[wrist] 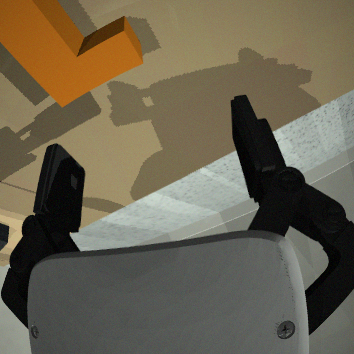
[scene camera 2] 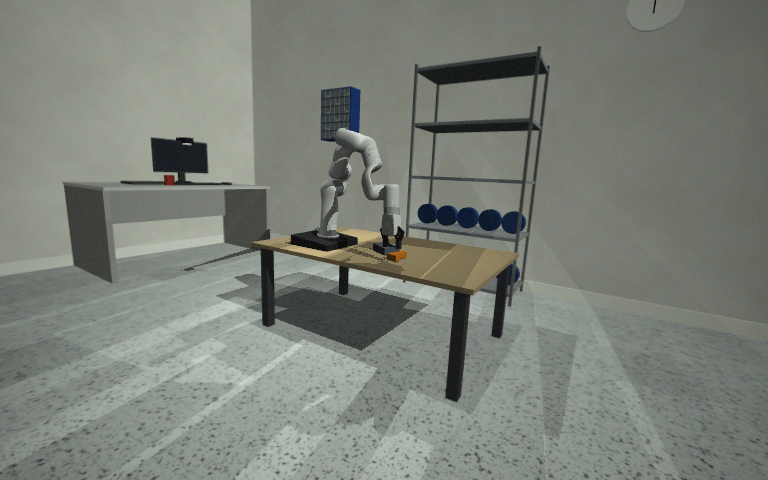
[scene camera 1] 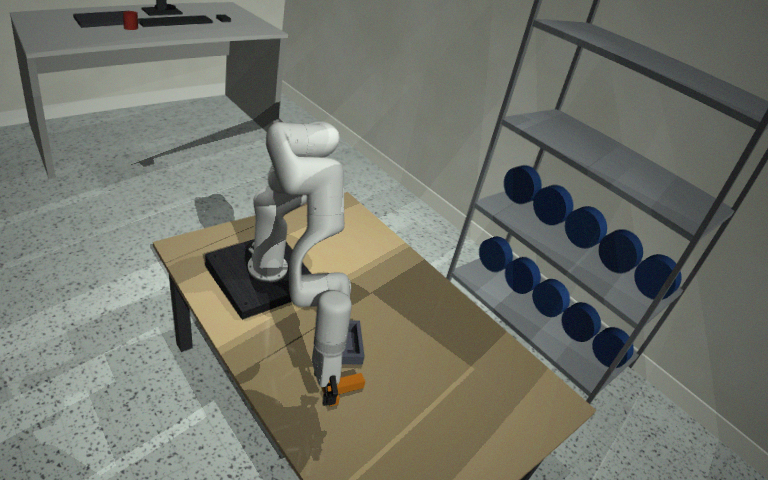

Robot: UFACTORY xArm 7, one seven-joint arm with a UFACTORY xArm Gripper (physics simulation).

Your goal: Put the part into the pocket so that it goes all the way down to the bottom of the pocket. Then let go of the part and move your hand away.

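Seen in the pictures: gripper, fingertip midpoint: (wrist: 144,135) (scene camera 2: 392,247) (scene camera 1: 324,389); arm's base, link origin: (scene camera 2: 328,235) (scene camera 1: 267,267).
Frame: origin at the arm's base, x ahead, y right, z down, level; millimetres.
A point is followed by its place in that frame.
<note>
The orange part (scene camera 1: 352,383) @(z 17, x 483, y 102 mm) (scene camera 2: 397,256) @(z 22, x 488, y 173 mm) (wrist: 65,75) @(z 17, x 452, y 149 mm) is an angled piece with a short leg at its end. It lies on the table, outside and in front of the pocket block. The dark grey block with the pocket (scene camera 1: 353,358) @(z 19, x 423, y 36 mm) (scene camera 2: 385,249) @(z 18, x 387, y 77 mm) stands between the part and the robot base; the arm hides some of it in scene camera 1. My gripper (scene camera 1: 330,392) @(z -21, x 466, y 195 mm) (scene camera 2: 392,245) @(z -21, x 466, y 195 mm) (wrist: 144,135) @(z -21, x 466, y 195 mm) is open and empty. In the wrist view the part is beyond the fingertips, toward the upper left. In scene camera 1 the fingers overlap one end of the part.
The wooden table (scene camera 1: 419,396) @(z 47, x 621, y -27 mm) (scene camera 2: 430,267) @(z 47, x 656, y 193 mm) carries the robot's black base plate (scene camera 1: 226,277) @(z 1, x -39, y 130 mm) (scene camera 2: 322,243) @(z 12, x 59, y 151 mm). A shelf rack (scene camera 1: 651,62) (scene camera 2: 481,125) with blue discs stands beyond the table. A desk (scene camera 1: 169,42) (scene camera 2: 164,204) stands farther back. The table edge crosses the wrist view.
</note>
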